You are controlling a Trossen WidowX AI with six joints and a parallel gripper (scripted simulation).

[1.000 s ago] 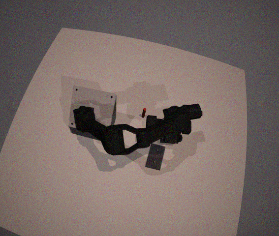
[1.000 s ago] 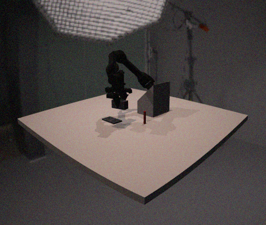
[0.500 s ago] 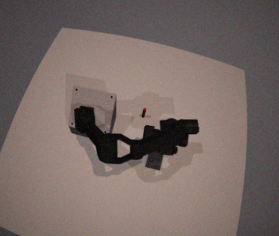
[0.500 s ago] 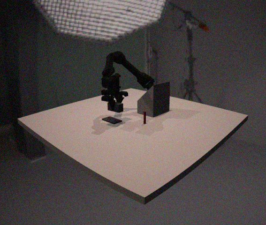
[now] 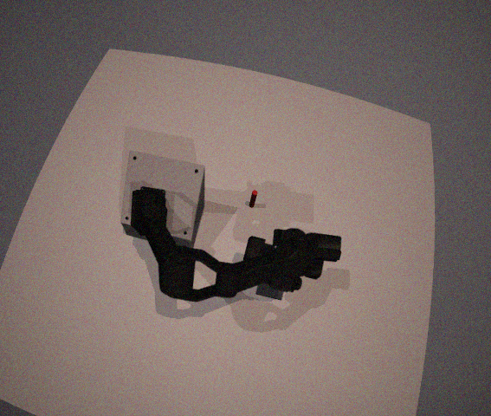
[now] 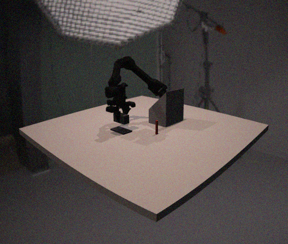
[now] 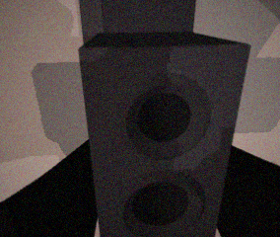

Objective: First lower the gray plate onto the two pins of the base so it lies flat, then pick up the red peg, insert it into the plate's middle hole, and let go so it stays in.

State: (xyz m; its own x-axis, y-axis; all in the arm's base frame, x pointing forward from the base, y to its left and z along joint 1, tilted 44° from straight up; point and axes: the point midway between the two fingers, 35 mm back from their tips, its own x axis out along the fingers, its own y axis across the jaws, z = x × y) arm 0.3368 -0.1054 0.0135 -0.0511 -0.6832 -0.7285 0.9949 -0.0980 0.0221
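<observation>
Now: gripper tip 5 cm above the dark pin base and 1 cm to the left of it. The rest, counted from my gripper tip: gray plate (3 cm above); red peg (19 cm to the left, 9 cm behind, 2 cm below).
</observation>
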